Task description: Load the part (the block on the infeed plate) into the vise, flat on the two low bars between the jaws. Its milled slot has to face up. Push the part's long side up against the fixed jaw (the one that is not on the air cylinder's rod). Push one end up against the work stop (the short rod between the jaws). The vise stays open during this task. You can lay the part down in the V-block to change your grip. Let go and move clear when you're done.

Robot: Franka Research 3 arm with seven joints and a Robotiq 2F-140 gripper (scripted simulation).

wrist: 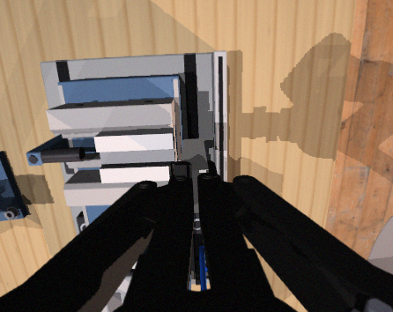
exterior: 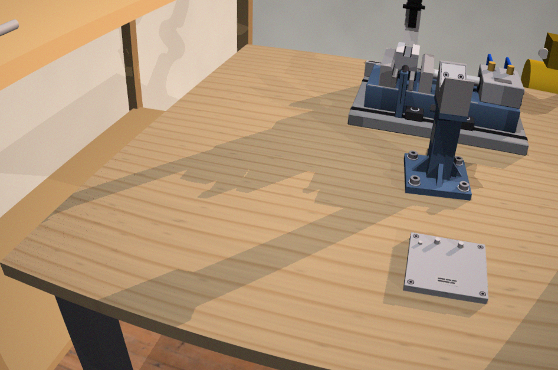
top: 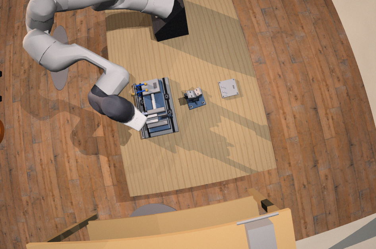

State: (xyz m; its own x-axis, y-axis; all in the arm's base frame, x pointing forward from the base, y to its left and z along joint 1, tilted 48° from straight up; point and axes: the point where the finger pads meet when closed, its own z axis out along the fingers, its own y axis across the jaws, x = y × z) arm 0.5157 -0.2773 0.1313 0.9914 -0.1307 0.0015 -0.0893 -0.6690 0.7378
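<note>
Now: hand 5 cm to the right of the part and 4 cm above it. From my hand the other things lie so: work stop (11 cm to the left, 5 cm below, 1 cm ahead); then moving jaw (7 cm to the left, 6 cm below, 3 cm behind); then fixed jaw (6 cm to the left, 6 cm below, 4 cm ahead).
</note>
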